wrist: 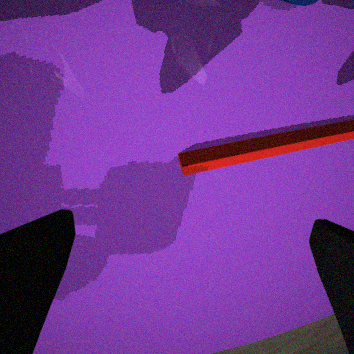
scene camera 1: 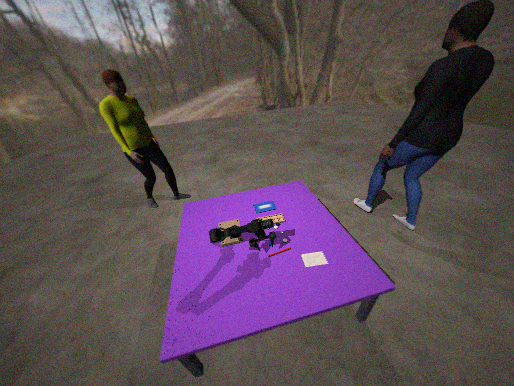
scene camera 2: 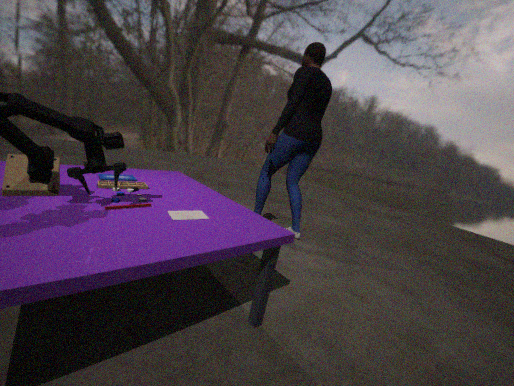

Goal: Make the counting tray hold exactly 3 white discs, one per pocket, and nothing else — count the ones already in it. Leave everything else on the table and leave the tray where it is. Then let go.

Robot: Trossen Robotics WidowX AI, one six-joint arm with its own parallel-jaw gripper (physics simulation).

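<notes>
The tan pocketed tray lies beyond the arm, partly hidden by it in scene camera 1; how many discs its pockets hold cannot be told. A small white disc shows near its front side. Small blue pieces lie on the table in front of the tray; part of a blue piece shows at the top edge of the wrist view. My gripper is open and empty, above the table, near the left end of the red bar.
A blue flat container with a white centre lies behind the tray. A grey piece lies beyond the red bar. A white card lies to the right. The arm's tan base plate is at the left. Two people stand beyond the table.
</notes>
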